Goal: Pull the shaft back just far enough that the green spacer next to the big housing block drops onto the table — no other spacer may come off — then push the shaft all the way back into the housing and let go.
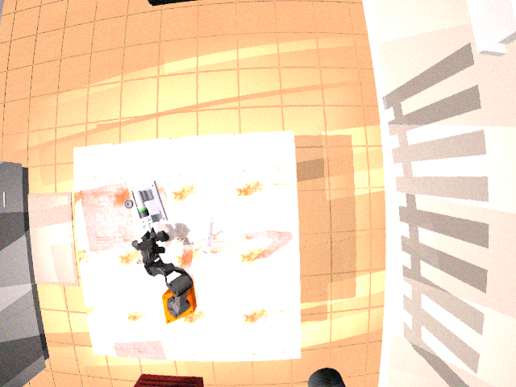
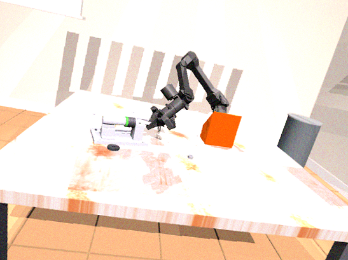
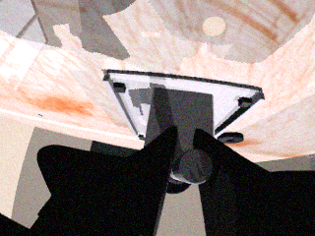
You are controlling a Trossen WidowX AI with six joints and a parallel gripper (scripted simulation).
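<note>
Now: gripper tip 100 mm short of the green spacer, 30 mm to the right of it and 20 mm below it. From my gripper tip the other things lie so: black ring (120 mm ahead, 160 mm to the left, 50 mm below).
</note>
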